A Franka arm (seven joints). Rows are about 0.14 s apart.
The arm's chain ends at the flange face. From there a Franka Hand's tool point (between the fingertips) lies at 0.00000 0.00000 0.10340 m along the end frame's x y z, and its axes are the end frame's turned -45 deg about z.
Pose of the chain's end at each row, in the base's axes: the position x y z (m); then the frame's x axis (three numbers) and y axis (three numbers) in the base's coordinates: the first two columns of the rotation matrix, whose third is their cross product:
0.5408, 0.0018, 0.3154, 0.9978, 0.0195, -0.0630, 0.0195, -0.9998, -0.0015
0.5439, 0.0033, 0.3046, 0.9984, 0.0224, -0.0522, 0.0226, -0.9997, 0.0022
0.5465, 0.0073, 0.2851, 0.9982, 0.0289, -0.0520, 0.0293, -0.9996, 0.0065
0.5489, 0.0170, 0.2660, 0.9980, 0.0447, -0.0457, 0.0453, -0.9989, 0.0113
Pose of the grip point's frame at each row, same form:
0.5343, 0.0018, 0.2122, 0.6918, 0.7208, -0.0435, 0.7193, -0.6932, -0.0456
0.5385, 0.0030, 0.2013, 0.6900, 0.7227, -0.0385, 0.7220, -0.6911, -0.0354
0.5411, 0.0065, 0.1818, 0.6851, 0.7273, -0.0414, 0.7266, -0.6864, -0.0322
0.5442, 0.0156, 0.1627, 0.6737, 0.7379, -0.0403, 0.7377, -0.6747, -0.0243

